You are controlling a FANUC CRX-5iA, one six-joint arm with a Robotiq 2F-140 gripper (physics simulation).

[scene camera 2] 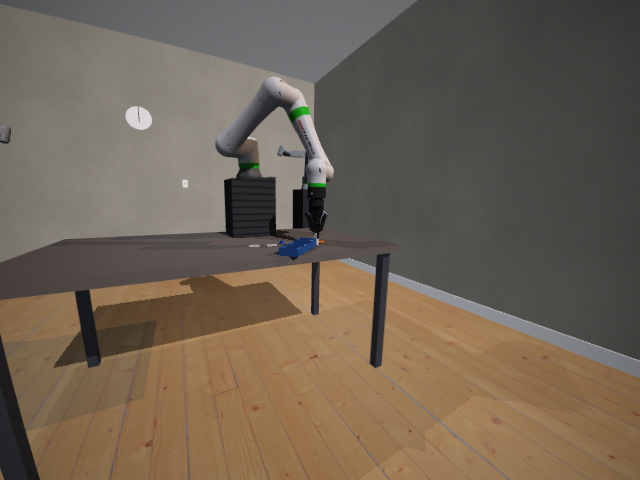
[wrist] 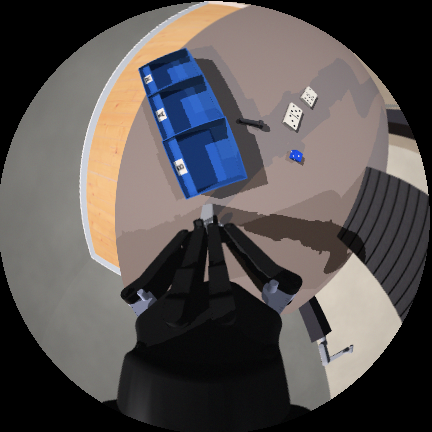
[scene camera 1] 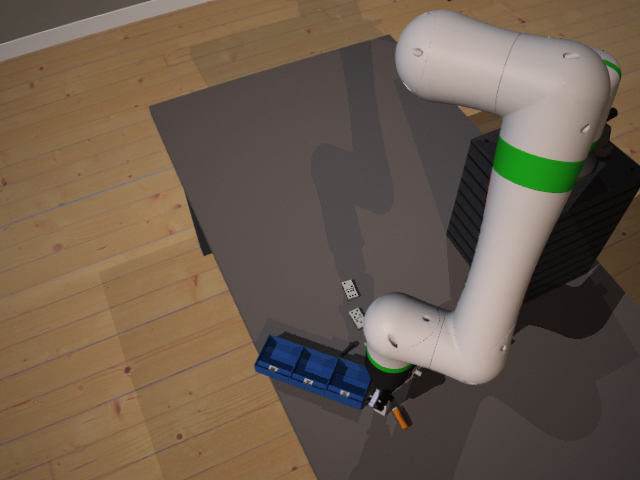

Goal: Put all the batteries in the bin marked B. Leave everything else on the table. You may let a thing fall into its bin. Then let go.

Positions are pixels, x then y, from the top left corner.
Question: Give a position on a blue three-compartment bin tray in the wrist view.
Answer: At 196,137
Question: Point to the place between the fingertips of my gripper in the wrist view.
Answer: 208,211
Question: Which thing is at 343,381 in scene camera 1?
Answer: A blue three-compartment bin tray.
